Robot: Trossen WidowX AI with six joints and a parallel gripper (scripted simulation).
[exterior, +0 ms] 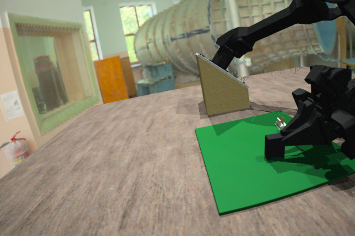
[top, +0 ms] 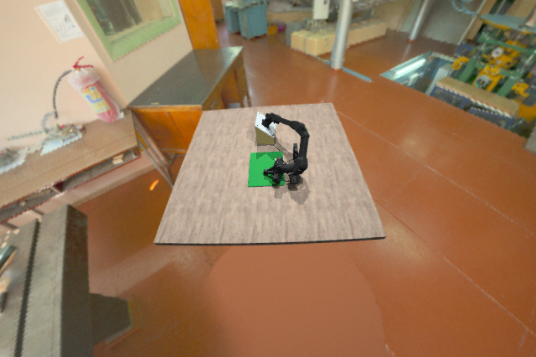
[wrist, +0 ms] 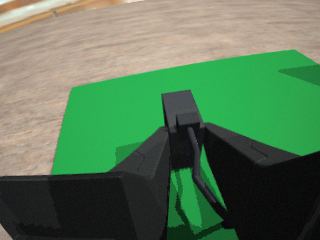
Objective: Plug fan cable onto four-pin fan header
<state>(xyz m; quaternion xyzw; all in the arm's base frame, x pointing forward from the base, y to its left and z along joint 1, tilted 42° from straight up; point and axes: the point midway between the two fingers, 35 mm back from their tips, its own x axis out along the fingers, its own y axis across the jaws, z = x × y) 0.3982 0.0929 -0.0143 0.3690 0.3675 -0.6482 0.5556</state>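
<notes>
Now: the fan plug 1 cm to the right of my gripper tip and 1 cm below it. Also, from my gripper tip: green board (6 cm behind, 1 cm to the right, 5 cm below); then black fan (12 cm behind, 19 cm to the left, 2 cm above); then fan header (12 cm behind, 6 cm to the left, 3 cm below).
</notes>
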